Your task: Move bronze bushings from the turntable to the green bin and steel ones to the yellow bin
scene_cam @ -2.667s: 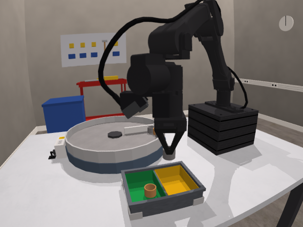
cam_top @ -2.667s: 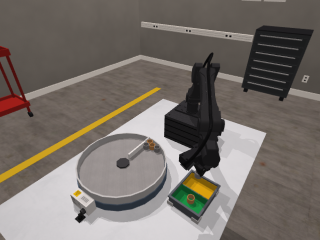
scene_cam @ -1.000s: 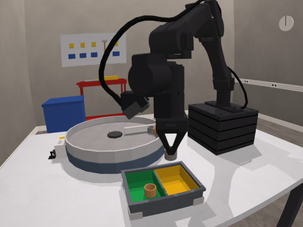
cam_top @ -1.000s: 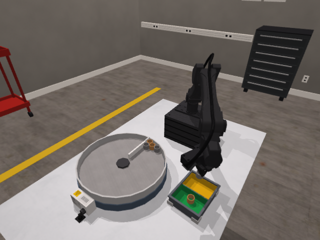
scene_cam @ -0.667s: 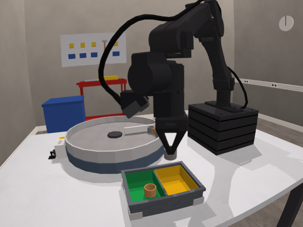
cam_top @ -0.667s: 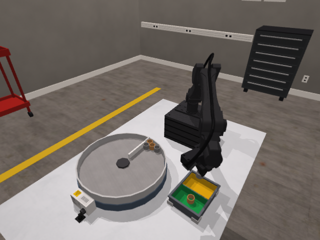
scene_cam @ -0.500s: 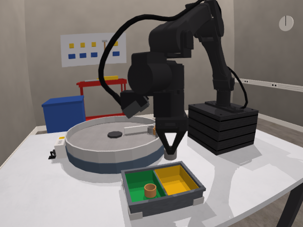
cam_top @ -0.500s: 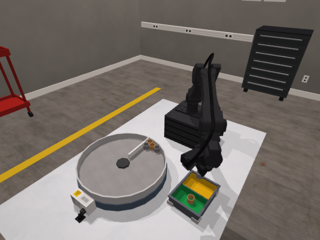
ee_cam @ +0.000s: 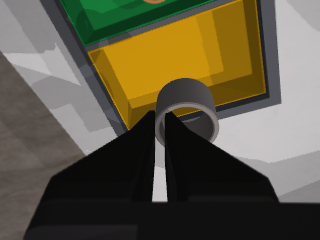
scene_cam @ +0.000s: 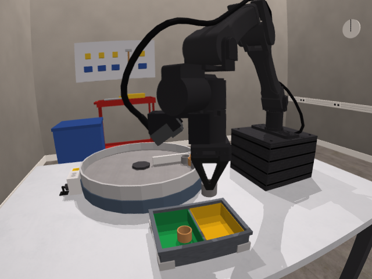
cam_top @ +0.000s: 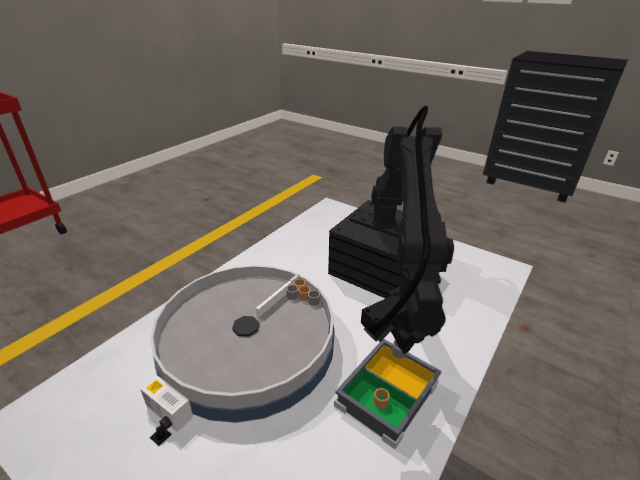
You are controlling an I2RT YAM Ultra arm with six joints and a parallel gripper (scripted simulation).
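Now: the dark grey tray 2 cm ahead of my hand, 1 cm to the right of it and 11 cm below it. The rest, counted from my hand: turntable: 9 cm ahead, 37 cm to the right, 9 cm below; then green bin: 7 cm ahead, 2 cm to the right, 12 cm below; then yellow bin: 2 cm behind, 1 cm to the right, 12 cm below.
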